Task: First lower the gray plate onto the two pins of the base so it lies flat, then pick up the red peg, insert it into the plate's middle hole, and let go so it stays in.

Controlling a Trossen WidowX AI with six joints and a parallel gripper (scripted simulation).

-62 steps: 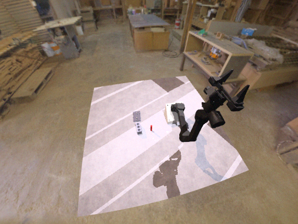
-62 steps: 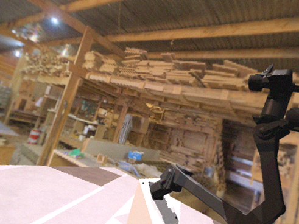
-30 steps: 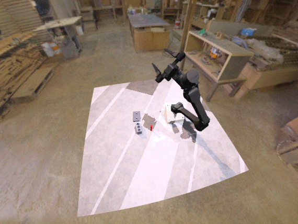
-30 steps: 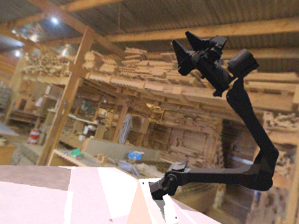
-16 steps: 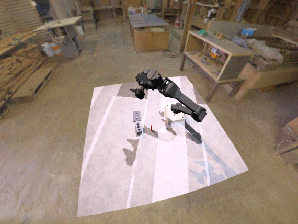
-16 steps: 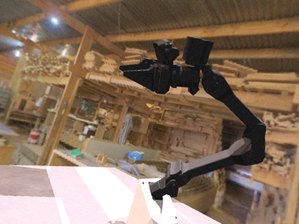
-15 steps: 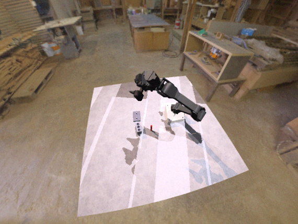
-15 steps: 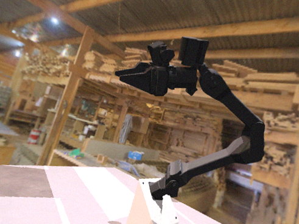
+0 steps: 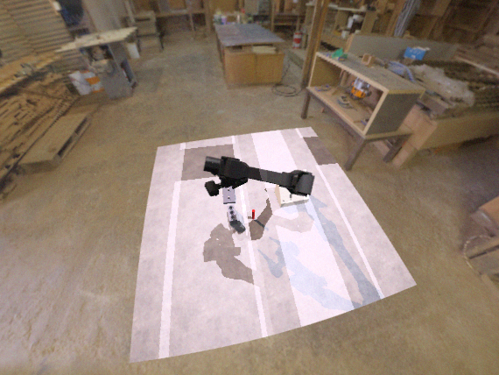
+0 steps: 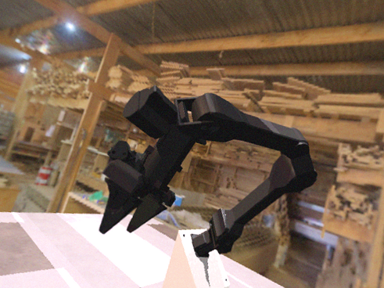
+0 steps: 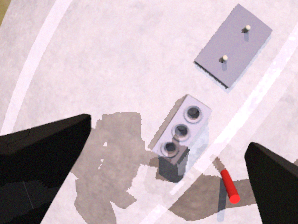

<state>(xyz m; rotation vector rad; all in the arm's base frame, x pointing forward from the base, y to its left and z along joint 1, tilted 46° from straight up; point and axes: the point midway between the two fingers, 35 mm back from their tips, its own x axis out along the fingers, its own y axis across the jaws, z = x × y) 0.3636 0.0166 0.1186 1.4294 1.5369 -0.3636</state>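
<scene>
Now: the gray plate 160 mm below my gripper tip, 30 mm to the left of it and 20 mm behind it. From my gripper tip the other things lie so: base 190 mm below, 130 mm to the right, 10 mm behind; red peg 160 mm below, 130 mm behind, 50 mm to the left.
</scene>
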